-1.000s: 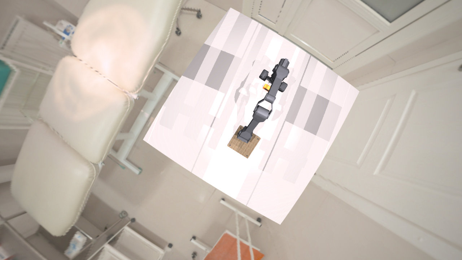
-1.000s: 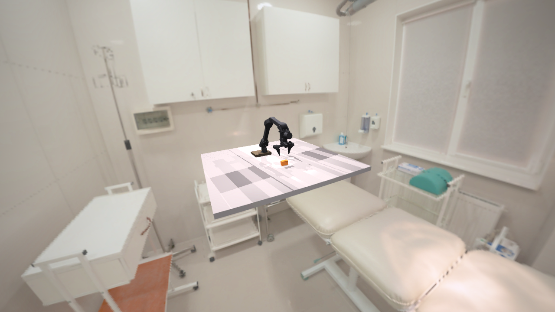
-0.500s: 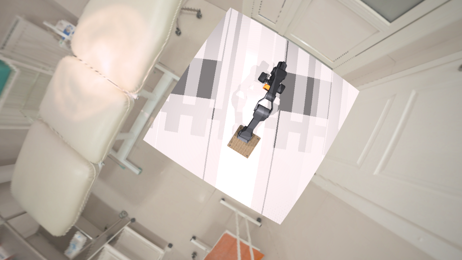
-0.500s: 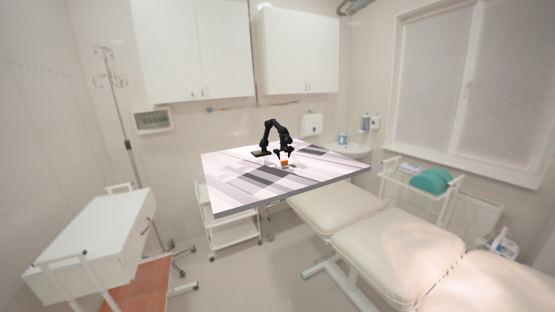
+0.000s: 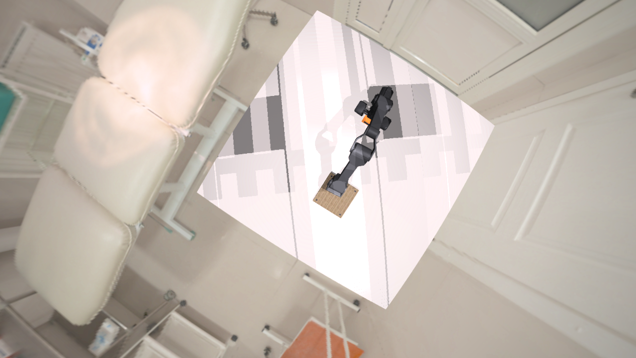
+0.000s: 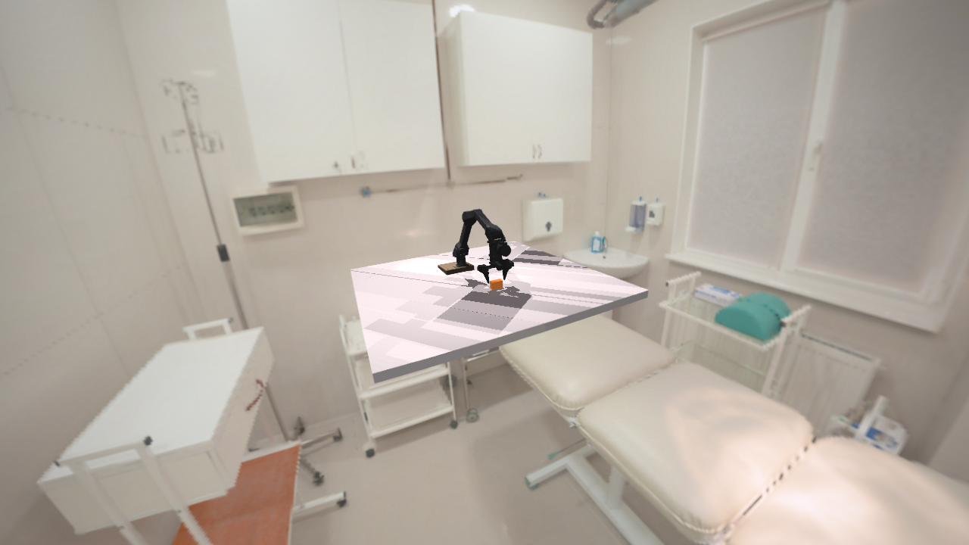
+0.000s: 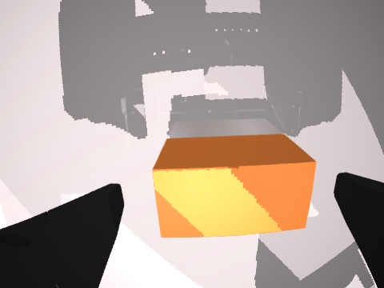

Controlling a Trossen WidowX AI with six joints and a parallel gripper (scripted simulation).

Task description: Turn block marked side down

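The orange block lies 1 cm behind my gripper tip and 1 cm below it.
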